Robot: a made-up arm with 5 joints.
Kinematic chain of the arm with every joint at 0, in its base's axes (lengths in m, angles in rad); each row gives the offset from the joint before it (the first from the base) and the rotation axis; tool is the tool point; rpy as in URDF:
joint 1: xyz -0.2 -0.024 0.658 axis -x
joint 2: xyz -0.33 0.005 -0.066 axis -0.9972 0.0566 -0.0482
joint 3: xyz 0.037 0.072 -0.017 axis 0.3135 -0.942 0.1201
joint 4: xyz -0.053 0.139 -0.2 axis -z
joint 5: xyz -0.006 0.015 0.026 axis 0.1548 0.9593 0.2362
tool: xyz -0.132 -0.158 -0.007 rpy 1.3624 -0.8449 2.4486
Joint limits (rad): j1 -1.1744..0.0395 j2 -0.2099..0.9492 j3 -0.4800..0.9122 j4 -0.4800..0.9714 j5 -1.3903..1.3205
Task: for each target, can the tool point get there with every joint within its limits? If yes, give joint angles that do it. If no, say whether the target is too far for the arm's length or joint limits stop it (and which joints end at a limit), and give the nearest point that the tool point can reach.
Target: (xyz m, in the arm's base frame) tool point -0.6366 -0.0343 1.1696
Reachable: no: joint limits stop it (at a limit: joint 1, joint 2, joint 3, joint 4) | nearest point -0.7715 0.1321 0.8337 | short by 0.398 m
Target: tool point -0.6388 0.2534 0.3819
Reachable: yes | joints -0.3006 -0.0568 0.4126 0.3964 -0.2473
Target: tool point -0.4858 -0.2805 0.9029
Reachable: no: joint limits stop it (at a limit: joint 1, joint 2, joint 3, joint 4) | nearest point -0.5779 -0.0887 0.5265 | short by 0.432 m
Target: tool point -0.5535 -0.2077 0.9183
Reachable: no: joint limits stop it (at a limit: joint 1, joint 2, joint 3, joint 4) | nearest point -0.7400 0.0965 0.7776 | short by 0.384 m
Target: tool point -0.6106 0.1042 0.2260
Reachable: yes | joints -0.1470 0.4003 0.4670 0.5206 -0.6741
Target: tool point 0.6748 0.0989 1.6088
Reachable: no: too far | nearest point -0.3103 0.3242 0.7467 | short by 1.328 m
